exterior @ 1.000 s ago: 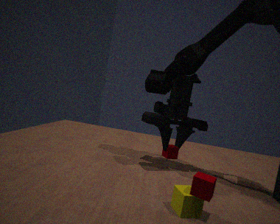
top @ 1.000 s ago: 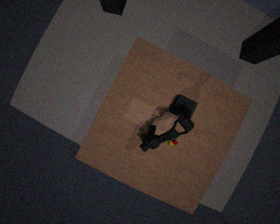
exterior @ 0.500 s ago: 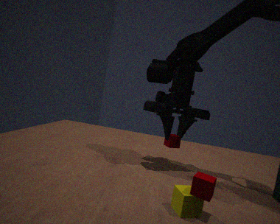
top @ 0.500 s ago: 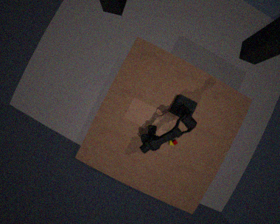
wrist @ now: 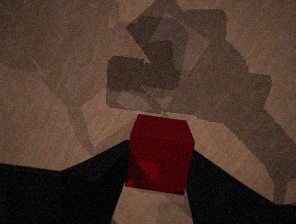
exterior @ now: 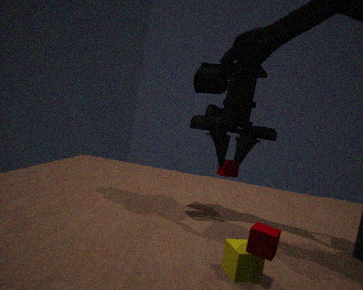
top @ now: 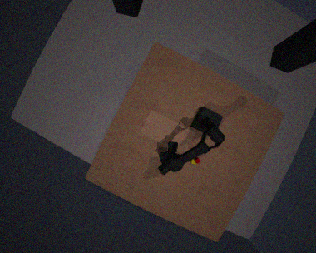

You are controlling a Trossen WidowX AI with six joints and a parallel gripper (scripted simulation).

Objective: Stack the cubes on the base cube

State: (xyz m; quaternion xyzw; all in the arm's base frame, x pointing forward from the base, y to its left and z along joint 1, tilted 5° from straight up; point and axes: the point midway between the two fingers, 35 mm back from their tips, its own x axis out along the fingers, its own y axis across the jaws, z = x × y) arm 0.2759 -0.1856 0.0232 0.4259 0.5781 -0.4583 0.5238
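The yellow base cube lies 3 cm ahead of my gripper tip, 21 cm to the left of it and 10 cm below it.
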